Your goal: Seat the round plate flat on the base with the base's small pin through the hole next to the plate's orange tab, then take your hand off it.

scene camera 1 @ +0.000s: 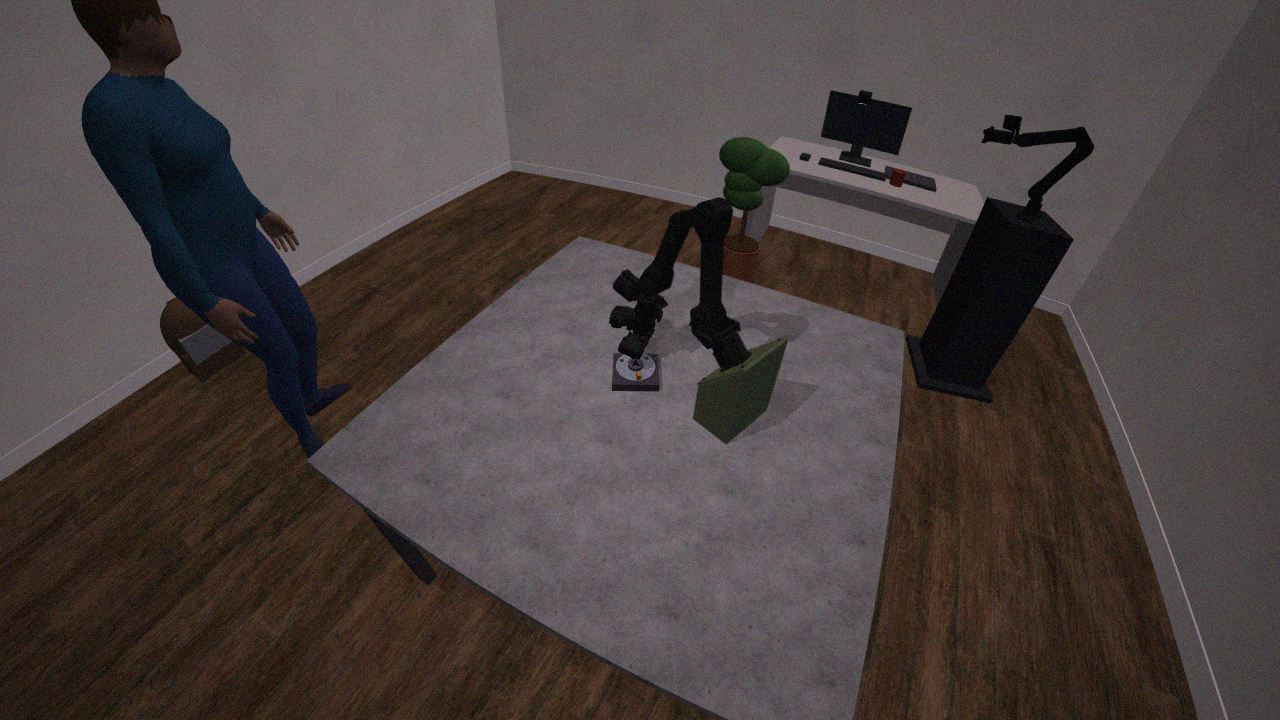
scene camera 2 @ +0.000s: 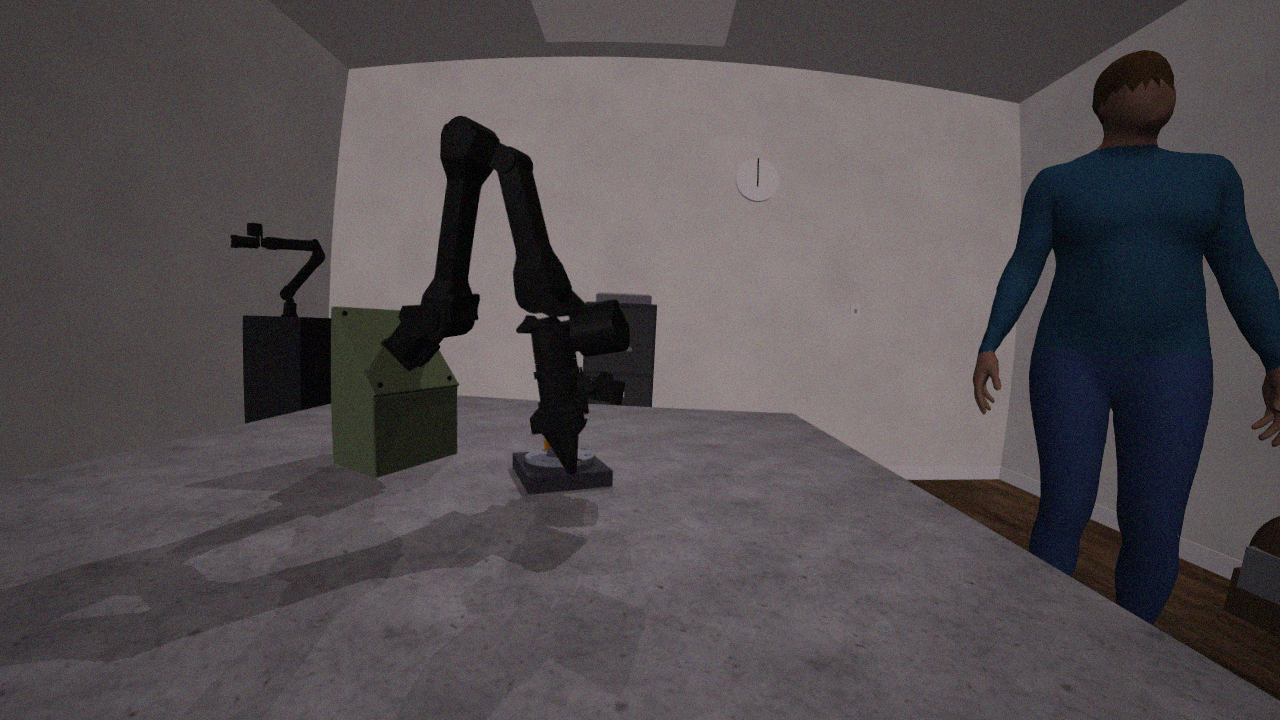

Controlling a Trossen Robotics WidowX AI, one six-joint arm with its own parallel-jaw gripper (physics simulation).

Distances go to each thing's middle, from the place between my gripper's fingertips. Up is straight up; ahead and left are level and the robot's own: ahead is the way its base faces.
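The round light-grey plate (scene camera 2: 538, 457) is 2 cm behind my hand, 7 cm to the left of it and 1 cm above it. There's also the dark square base (scene camera 2: 536, 479), and that one is 7 cm to the left of my hand, 2 cm behind it and 2 cm below it.
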